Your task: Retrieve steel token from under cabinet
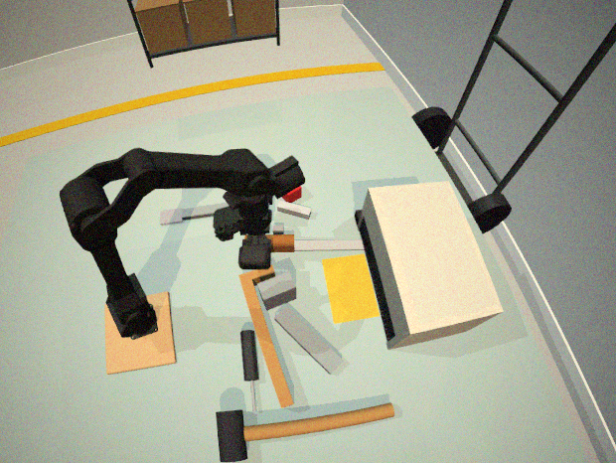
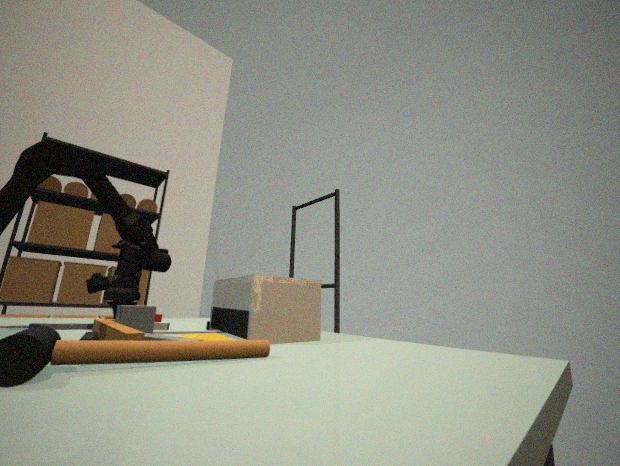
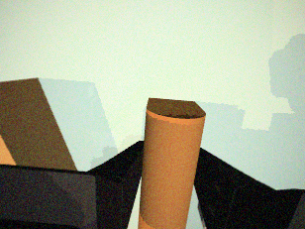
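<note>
The small grey block is 5 cm ahead of my gripper tip and 2 cm to the left of it. The rest, counted from my gripper tip: grey L-shaped strip: 13 cm behind, 15 cm to the left; then white bar: 11 cm ahead, 6 cm to the left; then red cube: 12 cm ahead, 11 cm to the left, 1 cm above.
</note>
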